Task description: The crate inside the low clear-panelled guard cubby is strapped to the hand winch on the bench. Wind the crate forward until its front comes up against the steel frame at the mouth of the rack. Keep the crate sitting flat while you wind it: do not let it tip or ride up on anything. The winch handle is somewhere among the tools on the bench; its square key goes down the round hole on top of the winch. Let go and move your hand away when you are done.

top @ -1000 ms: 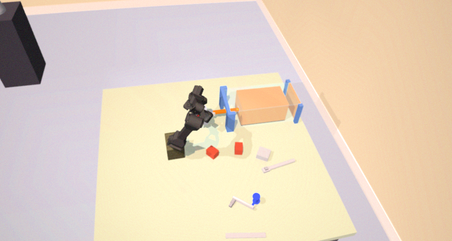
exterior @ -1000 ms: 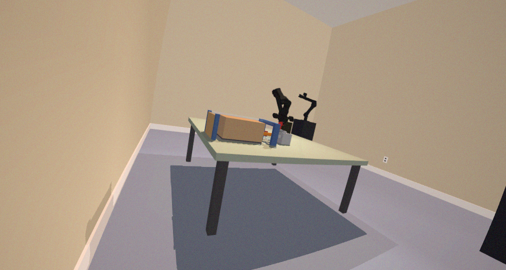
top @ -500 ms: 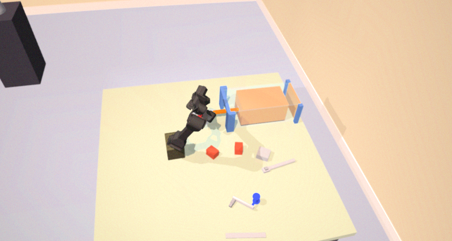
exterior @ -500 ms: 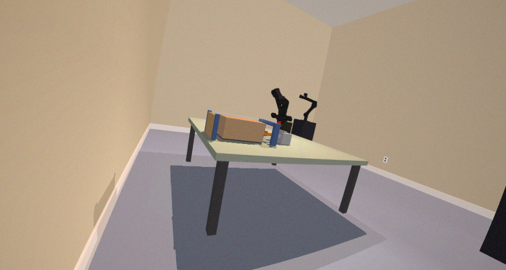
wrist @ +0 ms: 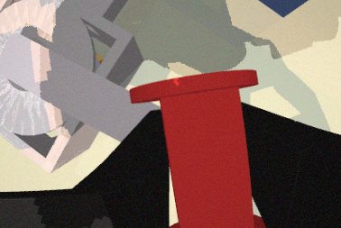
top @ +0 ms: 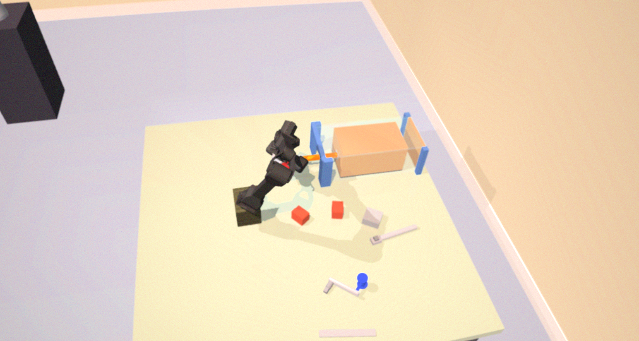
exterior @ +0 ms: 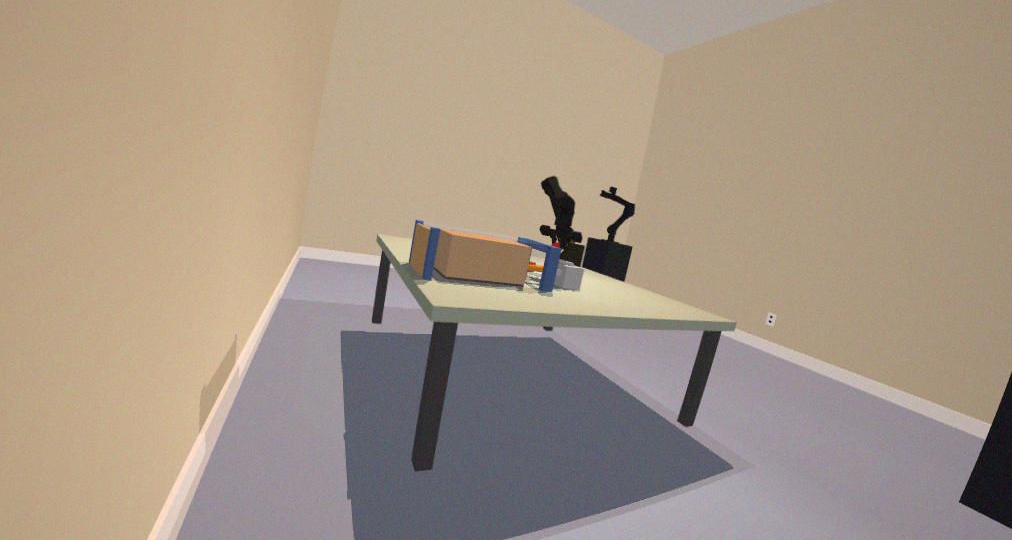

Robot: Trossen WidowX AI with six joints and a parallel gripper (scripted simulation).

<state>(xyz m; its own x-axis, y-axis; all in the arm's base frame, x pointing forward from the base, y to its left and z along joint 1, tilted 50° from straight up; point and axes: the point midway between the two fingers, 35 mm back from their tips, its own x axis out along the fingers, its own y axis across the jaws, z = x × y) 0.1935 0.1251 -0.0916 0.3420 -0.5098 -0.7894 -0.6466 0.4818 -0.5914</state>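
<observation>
The blue steel frame is 140 mm ahead of my gripper tip, 90 mm to the left of it and 30 mm below it. From my gripper tip the other things lie so: winch: 40 mm behind, 80 mm to the left, 100 mm below; red spool grip: 10 mm behind, 10 mm to the right; red-knobbed handle: 20 mm behind, 30 mm to the left, 30 mm below.
</observation>
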